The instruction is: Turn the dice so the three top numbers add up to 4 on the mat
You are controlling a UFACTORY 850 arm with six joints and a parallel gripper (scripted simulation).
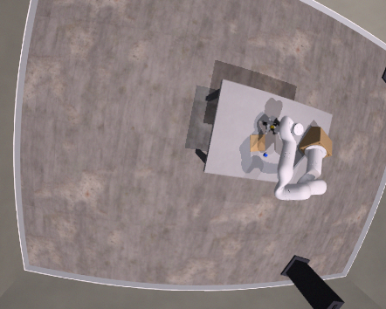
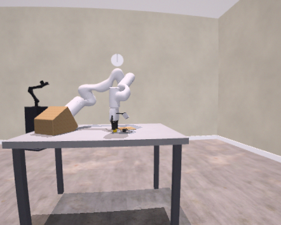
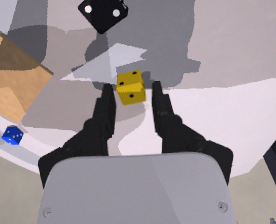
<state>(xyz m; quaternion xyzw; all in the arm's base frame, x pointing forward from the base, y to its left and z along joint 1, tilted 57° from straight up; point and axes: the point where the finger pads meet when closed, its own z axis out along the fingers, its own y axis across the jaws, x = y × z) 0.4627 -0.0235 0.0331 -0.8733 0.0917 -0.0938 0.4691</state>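
The yellow die is 30 mm below my hand. Round my hand: tan mat 180 mm to the left, 50 mm ahead, 40 mm below; then black die 80 mm ahead, 30 mm below, 10 mm to the left; then blue die 240 mm to the left, 70 mm behind, 30 mm below.
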